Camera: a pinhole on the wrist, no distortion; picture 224 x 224 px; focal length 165.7 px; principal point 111.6 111.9 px. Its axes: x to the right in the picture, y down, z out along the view. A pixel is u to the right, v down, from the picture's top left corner.
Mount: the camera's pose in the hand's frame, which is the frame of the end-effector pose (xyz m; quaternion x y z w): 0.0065 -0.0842 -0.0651 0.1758 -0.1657 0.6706 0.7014
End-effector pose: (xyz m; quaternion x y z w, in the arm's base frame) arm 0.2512 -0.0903 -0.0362 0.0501 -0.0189 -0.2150 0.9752
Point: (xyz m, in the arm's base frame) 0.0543 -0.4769 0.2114
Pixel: 70 117
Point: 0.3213 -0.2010 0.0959
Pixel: outside the picture
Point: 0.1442 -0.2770 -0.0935
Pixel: outside the picture
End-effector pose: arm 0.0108 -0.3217 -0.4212 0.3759 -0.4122 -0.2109 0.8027
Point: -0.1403 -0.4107 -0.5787
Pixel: 100 210
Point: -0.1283 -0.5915 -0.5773
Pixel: 71 105
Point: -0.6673 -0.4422 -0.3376
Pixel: 213 193
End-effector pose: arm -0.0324 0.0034 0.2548 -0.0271 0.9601 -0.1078 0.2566
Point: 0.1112 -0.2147 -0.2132
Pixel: 192 78
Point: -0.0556 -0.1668 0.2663
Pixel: 54 69
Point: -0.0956 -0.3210 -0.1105
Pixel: 138 13
